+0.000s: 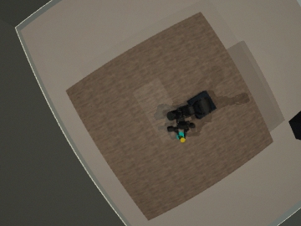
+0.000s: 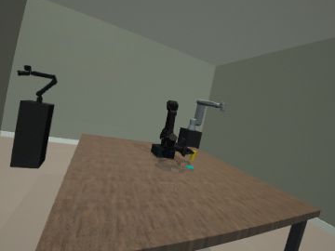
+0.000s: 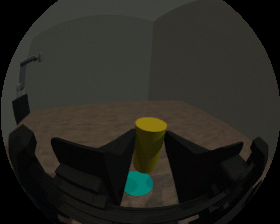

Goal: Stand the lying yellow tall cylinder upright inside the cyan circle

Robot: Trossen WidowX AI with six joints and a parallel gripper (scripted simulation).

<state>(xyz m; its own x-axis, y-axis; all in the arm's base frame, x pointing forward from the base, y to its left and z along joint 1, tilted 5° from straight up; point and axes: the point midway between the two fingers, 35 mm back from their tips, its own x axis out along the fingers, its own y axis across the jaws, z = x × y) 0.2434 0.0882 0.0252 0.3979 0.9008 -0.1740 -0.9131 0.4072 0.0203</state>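
The cyan circle is 12 cm below my gripper tip and 1 cm behind it. From my gripper tip the other things lie so: yellow tall cylinder (2 cm below).
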